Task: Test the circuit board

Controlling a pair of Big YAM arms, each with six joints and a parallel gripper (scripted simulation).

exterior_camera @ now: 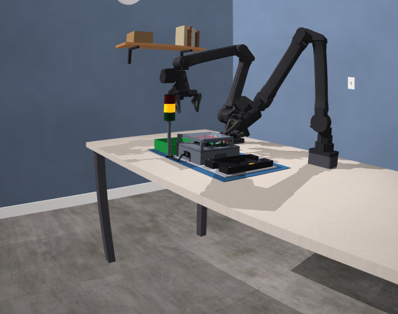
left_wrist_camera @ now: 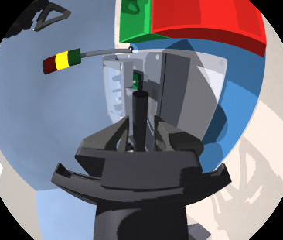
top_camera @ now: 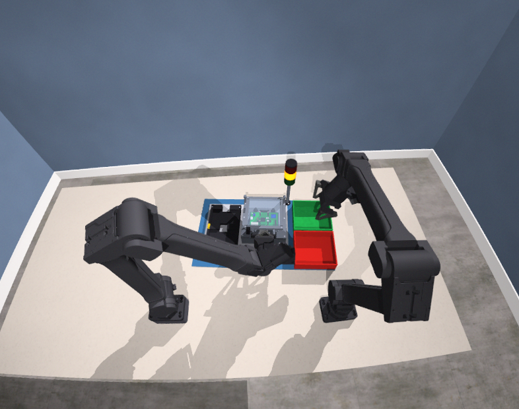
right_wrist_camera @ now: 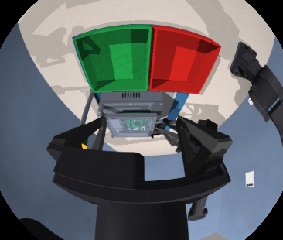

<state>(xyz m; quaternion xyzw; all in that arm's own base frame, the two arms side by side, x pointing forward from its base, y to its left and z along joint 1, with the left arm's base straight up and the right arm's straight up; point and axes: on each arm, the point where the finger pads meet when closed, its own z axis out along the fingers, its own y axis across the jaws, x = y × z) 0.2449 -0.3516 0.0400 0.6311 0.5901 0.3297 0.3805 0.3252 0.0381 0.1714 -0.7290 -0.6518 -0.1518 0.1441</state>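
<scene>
Right now the green circuit board is 80 mm ahead of my left hand and 20 mm below it. The rest, counted from my left hand: red bin 30 mm behind, 190 mm to the right, 70 mm below; then green bin 120 mm ahead, 200 mm to the right, 70 mm below; then clear lid 90 mm ahead.
</scene>
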